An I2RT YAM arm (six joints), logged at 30 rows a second.
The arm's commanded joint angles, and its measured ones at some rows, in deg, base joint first. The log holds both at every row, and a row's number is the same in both.
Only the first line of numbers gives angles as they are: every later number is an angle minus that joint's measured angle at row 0.
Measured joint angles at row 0: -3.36, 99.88, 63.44, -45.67, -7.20, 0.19
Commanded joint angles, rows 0 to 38: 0.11, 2.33, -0.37, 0.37, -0.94, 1.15; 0.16, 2.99, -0.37, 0.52, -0.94, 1.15; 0.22, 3.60, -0.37, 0.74, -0.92, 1.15; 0.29, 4.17, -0.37, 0.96, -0.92, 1.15; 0.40, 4.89, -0.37, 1.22, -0.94, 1.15; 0.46, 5.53, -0.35, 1.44, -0.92, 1.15; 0.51, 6.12, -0.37, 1.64, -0.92, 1.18; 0.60, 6.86, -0.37, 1.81, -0.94, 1.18; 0.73, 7.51, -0.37, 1.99, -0.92, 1.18; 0.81, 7.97, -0.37, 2.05, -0.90, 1.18; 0.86, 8.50, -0.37, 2.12, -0.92, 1.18; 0.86, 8.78, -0.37, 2.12, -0.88, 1.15; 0.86, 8.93, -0.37, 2.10, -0.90, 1.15; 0.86, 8.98, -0.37, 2.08, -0.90, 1.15; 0.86, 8.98, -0.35, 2.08, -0.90, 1.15; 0.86, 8.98, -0.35, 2.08, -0.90, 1.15; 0.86, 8.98, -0.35, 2.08, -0.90, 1.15; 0.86, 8.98, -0.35, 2.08, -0.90, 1.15; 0.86, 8.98, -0.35, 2.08, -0.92, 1.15; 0.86, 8.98, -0.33, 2.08, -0.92, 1.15; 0.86, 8.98, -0.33, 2.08, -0.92, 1.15; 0.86, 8.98, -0.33, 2.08, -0.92, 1.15; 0.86, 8.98, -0.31, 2.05, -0.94, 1.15; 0.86, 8.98, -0.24, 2.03, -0.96, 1.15; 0.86, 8.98, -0.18, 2.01, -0.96, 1.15; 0.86, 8.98, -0.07, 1.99, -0.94, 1.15; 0.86, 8.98, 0.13, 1.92, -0.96, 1.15; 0.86, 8.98, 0.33, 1.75, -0.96, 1.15; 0.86, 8.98, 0.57, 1.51, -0.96, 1.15; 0.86, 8.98, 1.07, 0.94, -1.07, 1.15; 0.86, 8.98, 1.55, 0.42, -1.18, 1.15; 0.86, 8.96, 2.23, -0.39, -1.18, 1.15; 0.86, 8.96, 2.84, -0.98, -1.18, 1.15; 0.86, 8.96, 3.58, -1.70, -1.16, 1.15; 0.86, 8.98, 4.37, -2.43, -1.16, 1.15; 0.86, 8.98, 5.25, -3.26, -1.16, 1.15; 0.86, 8.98, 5.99, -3.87, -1.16, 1.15; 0.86, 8.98, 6.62, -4.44, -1.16, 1.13; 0.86, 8.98, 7.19, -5.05, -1.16, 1.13
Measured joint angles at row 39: 0.46, 8.26, 4.41, -4.17, -0.59, 0.45
